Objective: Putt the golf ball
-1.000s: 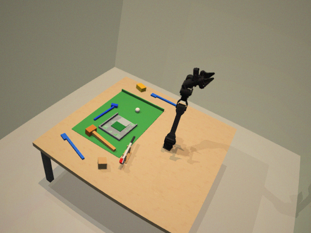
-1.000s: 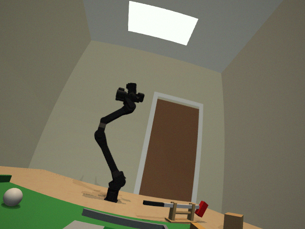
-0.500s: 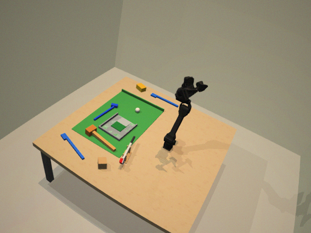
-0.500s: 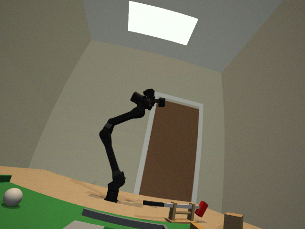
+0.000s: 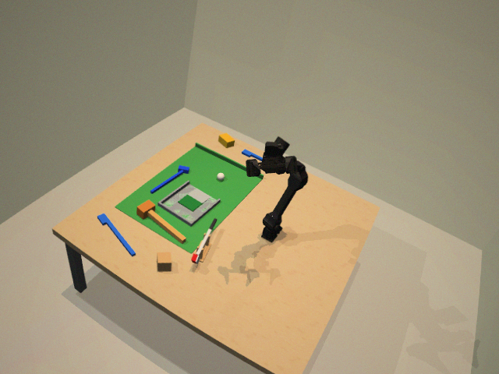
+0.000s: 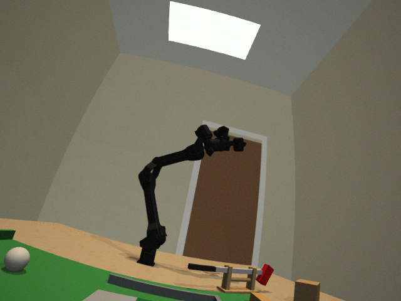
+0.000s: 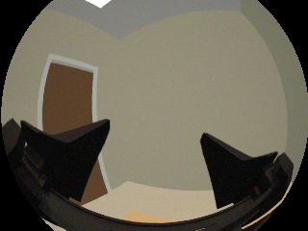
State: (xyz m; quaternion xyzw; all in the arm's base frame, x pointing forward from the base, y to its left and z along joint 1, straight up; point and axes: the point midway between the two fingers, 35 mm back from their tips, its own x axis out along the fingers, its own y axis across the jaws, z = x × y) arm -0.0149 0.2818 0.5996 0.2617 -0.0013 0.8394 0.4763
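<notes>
Now: the red putter 56 cm below my gripper tip, 23 cm ahead of it and 2 cm to the right of it. From my gripper tip the other things lie so: wooden cube 58 cm below, 31 cm ahead, 18 cm to the left; small wooden stand 58 cm below, 23 cm ahead; white golf ball 59 cm below, 51 cm to the right, 46 cm ahead.
</notes>
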